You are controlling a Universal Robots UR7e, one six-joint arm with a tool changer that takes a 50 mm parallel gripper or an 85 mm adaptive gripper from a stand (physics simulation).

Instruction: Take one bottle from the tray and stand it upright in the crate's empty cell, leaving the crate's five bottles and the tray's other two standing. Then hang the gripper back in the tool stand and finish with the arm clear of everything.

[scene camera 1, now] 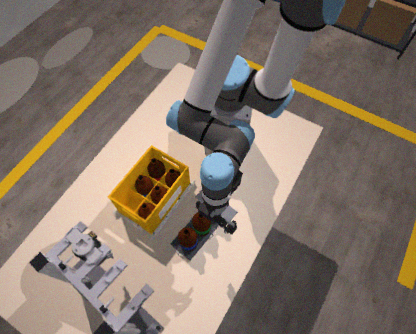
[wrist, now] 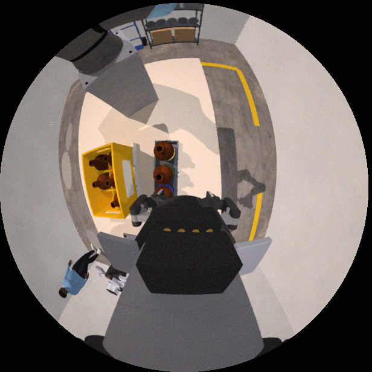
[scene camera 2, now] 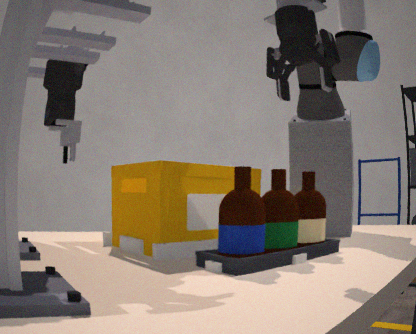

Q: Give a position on a gripper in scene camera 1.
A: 84, 246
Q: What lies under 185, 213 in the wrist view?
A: A gripper.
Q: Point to a gripper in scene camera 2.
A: At 62, 79
